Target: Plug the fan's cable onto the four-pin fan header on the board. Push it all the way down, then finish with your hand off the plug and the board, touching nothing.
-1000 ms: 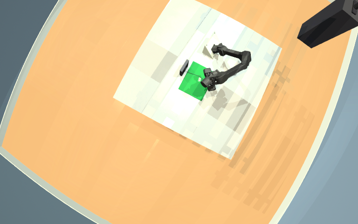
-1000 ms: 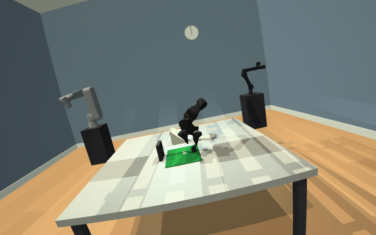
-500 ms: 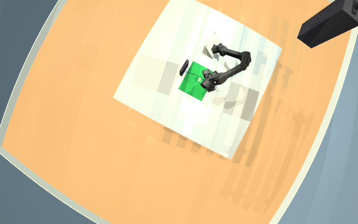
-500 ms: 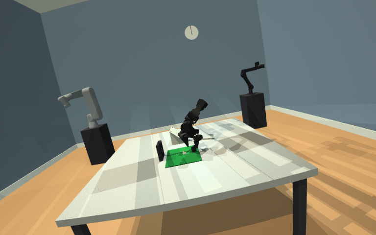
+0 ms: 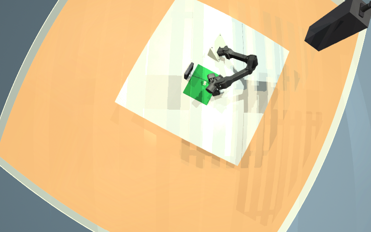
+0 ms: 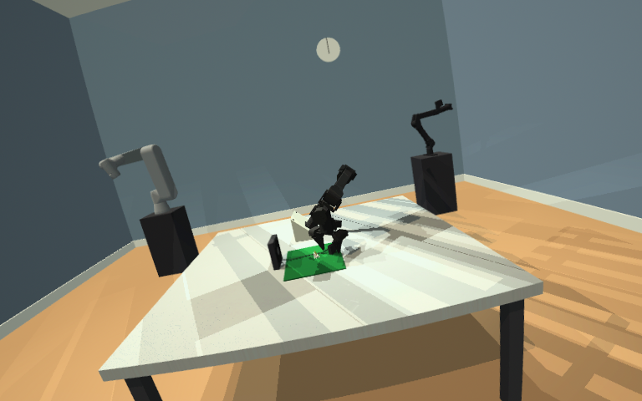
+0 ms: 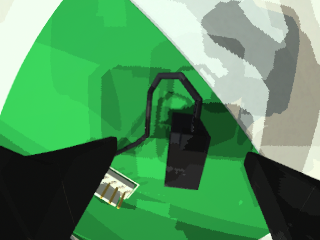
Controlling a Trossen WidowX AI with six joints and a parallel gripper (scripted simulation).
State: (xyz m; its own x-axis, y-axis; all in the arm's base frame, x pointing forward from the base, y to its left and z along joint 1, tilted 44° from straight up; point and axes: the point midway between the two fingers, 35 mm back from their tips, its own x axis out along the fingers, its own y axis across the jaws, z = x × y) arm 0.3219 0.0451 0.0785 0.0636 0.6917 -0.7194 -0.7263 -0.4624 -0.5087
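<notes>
My gripper tip is now 1 cm to the right of the fan plug, 1 cm below it and 1 cm past it. From my gripper tip the other things lie so: green board 8 cm to the right, 3 cm below, 1 cm ahead; white four-pin header 7 cm to the right, 2 cm below, 1 cm behind; black fan 23 cm to the right, 4 cm above, 1 cm behind.
</notes>
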